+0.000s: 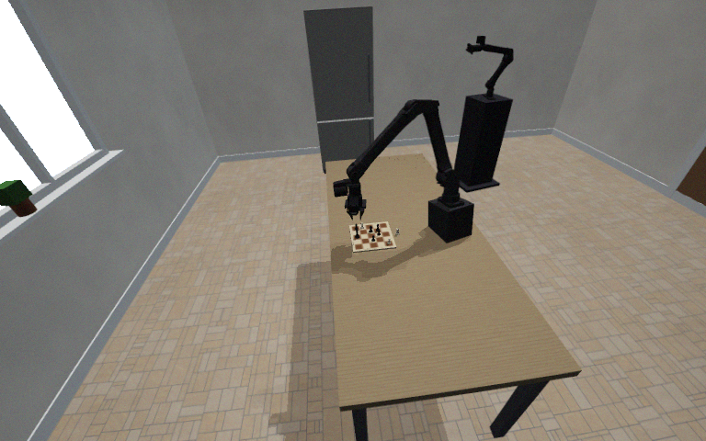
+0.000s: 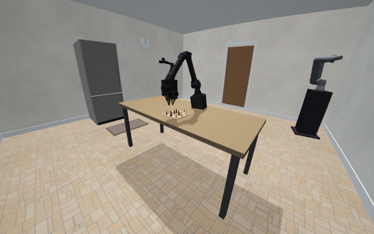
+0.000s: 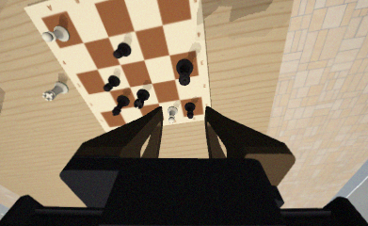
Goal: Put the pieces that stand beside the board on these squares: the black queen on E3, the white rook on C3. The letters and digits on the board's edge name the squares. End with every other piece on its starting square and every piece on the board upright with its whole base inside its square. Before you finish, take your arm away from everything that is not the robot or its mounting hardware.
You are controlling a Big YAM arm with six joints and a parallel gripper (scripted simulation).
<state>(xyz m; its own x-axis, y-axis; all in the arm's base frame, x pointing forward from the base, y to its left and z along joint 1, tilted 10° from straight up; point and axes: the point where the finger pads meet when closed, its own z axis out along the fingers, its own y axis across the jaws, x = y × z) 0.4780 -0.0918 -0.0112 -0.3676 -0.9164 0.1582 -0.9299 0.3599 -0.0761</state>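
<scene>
The black queen is 9 cm below my hand. Round my hand: chessboard: 12 cm below, 7 cm behind, 2 cm to the left.
</scene>
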